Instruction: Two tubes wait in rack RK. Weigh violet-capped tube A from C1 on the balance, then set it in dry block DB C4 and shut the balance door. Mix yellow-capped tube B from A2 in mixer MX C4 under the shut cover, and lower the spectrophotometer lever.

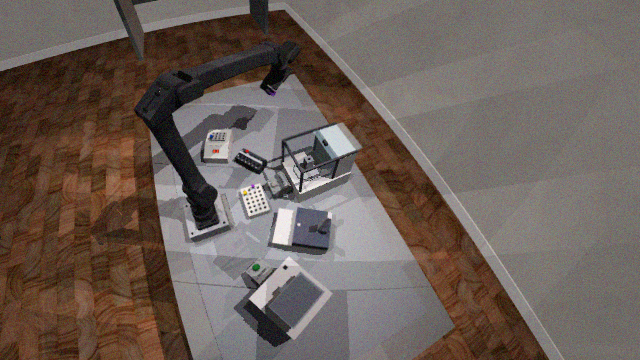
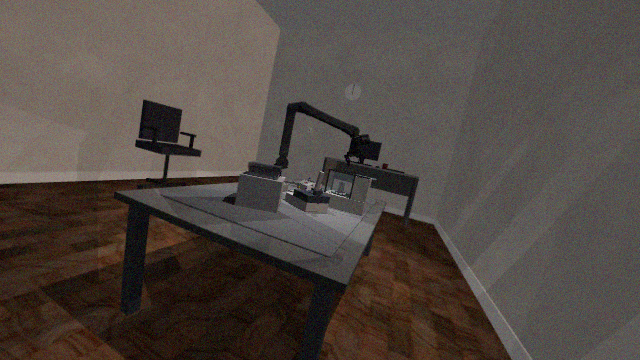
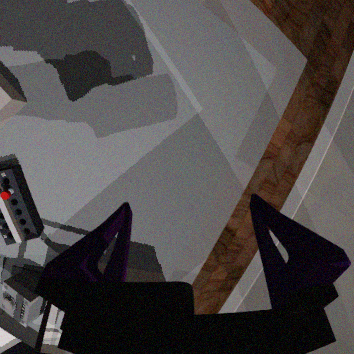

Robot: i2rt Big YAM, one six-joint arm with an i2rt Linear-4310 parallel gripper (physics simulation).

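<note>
My gripper [image 1: 270, 92] [image 2: 348, 161] [image 3: 189, 203] is open and empty, high above the far end of the table, beyond the balance. White rack RK [image 1: 249, 212] stands near the arm base; the yellow cap of tube B [image 1: 245, 192] and the violet cap of tube A [image 1: 253, 186] show at its far edge. The balance [image 1: 320, 187] has a glass-walled chamber; its door position is hard to tell. A white block with a grid of holes [image 1: 218, 146] stands at the far left. The spectrophotometer [image 1: 305, 227] has a raised lever [image 1: 324, 226] [image 2: 319, 182].
A white box with a grey-blue cover [image 1: 296, 300] [image 2: 260, 191] stands at the near end, beside a small green-button box [image 1: 256, 268]. A black strip with a red spot [image 1: 251, 160] [image 3: 17, 205] and a small grey device [image 1: 277, 182] lie between rack and balance.
</note>
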